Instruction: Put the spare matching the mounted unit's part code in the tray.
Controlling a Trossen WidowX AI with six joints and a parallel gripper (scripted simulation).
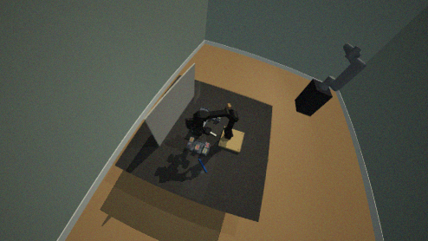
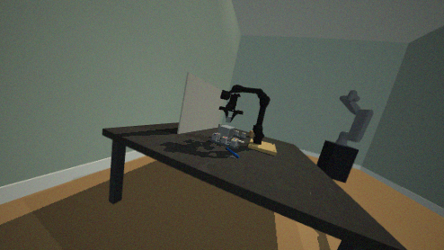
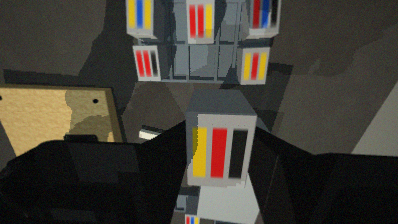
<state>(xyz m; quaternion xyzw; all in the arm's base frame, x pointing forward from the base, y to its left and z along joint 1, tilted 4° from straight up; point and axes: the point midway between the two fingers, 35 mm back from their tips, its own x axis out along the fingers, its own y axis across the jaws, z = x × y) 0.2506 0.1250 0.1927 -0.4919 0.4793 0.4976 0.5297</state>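
Right now my gripper tip is 33 cm to the left of the grey tray, 16 cm above it and 6 cm short of it. The rest, counted from my gripper tip: tall grey panel (28 cm ahead, 17 cm to the right, 6 cm above); mounted unit (14 cm to the right, 12 cm below, 4 cm ahead).
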